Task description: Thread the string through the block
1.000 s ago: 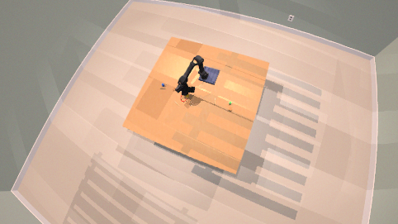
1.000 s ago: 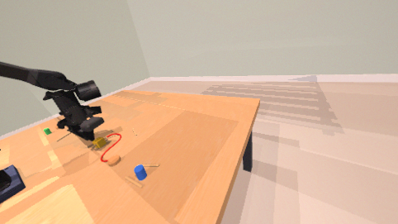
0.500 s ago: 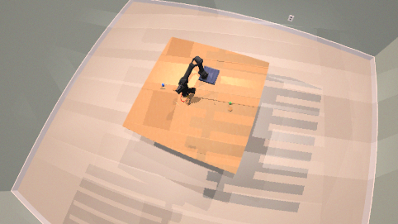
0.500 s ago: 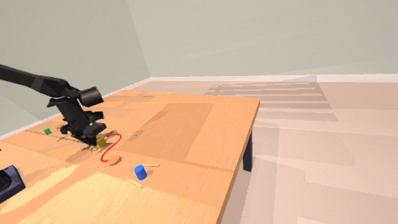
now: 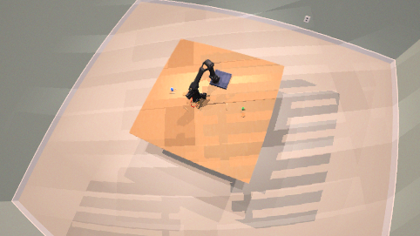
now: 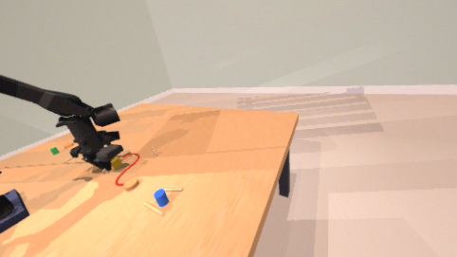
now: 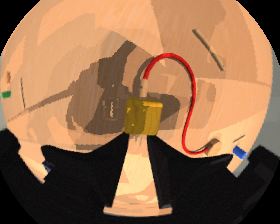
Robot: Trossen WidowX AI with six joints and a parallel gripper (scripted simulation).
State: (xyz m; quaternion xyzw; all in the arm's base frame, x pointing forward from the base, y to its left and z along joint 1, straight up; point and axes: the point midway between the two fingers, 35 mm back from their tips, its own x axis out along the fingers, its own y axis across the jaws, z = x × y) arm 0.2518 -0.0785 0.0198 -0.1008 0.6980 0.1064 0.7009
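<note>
Now: the yellow wooden block 30 mm ahead of my gripper tip, 10 mm to the left of it and 10 mm above it. Also, from my gripper tip: blue cylinder 310 mm to the right, 30 mm ahead, 10 mm above; then green piece 460 mm to the left, 80 mm behind, 10 mm above; then round wooden button 160 mm to the right, 10 mm ahead.
</note>
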